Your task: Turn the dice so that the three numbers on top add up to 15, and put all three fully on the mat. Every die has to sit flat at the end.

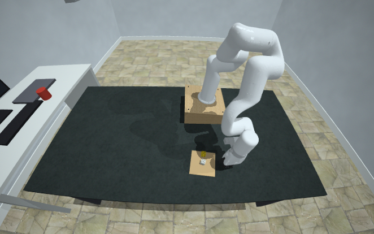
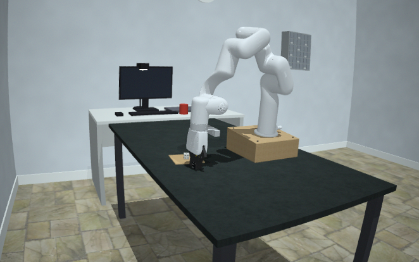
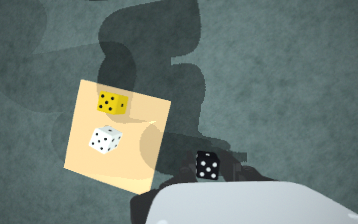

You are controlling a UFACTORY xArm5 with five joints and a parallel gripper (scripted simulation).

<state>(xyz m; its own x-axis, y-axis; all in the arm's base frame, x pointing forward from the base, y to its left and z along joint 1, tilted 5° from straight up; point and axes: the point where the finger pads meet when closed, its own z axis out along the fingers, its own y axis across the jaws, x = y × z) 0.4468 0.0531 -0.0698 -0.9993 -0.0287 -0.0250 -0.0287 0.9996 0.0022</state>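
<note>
Right now my hand is 1 cm above the black die. From my hand the other things lie so: tan mat (13 cm to the right, 3 cm behind, 2 cm below); then yellow die (12 cm to the right, 8 cm behind, 1 cm below); then white die (13 cm to the right, 3 cm behind, 1 cm below).
</note>
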